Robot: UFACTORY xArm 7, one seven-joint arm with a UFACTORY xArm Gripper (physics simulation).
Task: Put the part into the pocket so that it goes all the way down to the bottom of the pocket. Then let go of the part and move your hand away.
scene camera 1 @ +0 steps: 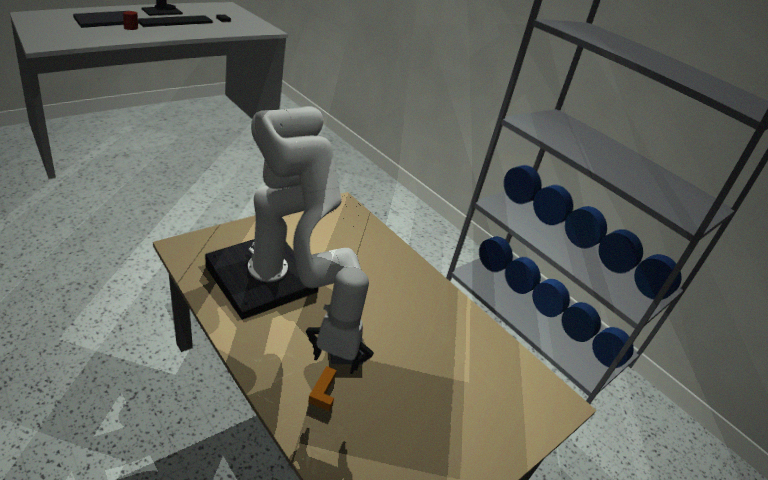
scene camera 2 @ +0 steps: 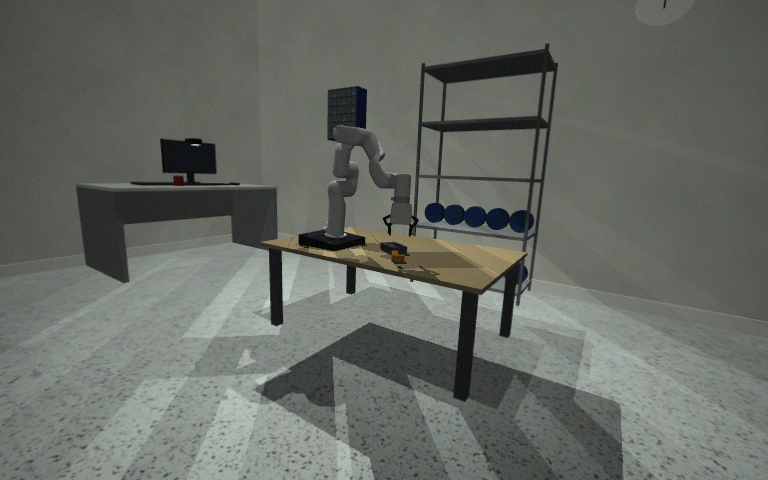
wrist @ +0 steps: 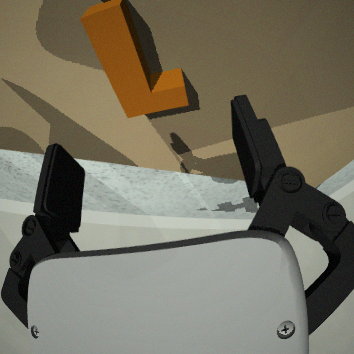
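Seen in the pictures: gripper, fingertip midpoint: [scene camera 1: 335, 363] [scene camera 2: 399, 235] [wrist: 144, 135]; arm's base at its link origin: [scene camera 1: 267, 267] [scene camera 2: 335, 235].
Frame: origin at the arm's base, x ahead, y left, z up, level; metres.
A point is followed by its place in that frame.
Note:
The orange L-shaped part [scene camera 1: 321, 390] @(x 0.447, y -0.181, z -0.017 m) [scene camera 2: 398, 257] @(x 0.467, y -0.204, z -0.026 m) [wrist: 117, 60] @(x 0.426, y -0.152, z -0.017 m) lies flat on the table, beside the dark grey pocket block [scene camera 1: 343, 367] @(x 0.406, y -0.055, z -0.042 m) [scene camera 2: 393, 247] @(x 0.388, y -0.071, z -0.011 m). In scene camera 1 the hand hides most of the block, and a strip of its near side shows below the hand. The pocket's inside cannot be seen. My gripper [scene camera 1: 335, 363] @(x 0.447, y -0.145, z 0.067 m) [scene camera 2: 399, 234] @(x 0.447, y -0.145, z 0.067 m) [wrist: 144, 135] @(x 0.447, y -0.145, z 0.067 m) is open and empty, with its fingers wide apart. It hangs above the table near the block, above and apart from the part. In the wrist view the part lies beyond the fingertips, at the upper left.
The wooden table [scene camera 1: 407, 328] @(x 0.433, y 0.201, z -0.047 m) [scene camera 2: 481, 266] @(x 0.832, y -0.079, z -0.047 m) carries the arm's black base plate [scene camera 1: 226, 283] @(x -0.019, y -0.144, z -0.004 m) [scene camera 2: 311, 240] @(x -0.064, y -0.144, z -0.013 m). A shelf rack [scene camera 1: 492, 152] [scene camera 2: 417, 141] with blue discs stands beyond the table. A grey desk [scene camera 1: 169, 42] [scene camera 2: 101, 209] stands at the back left.

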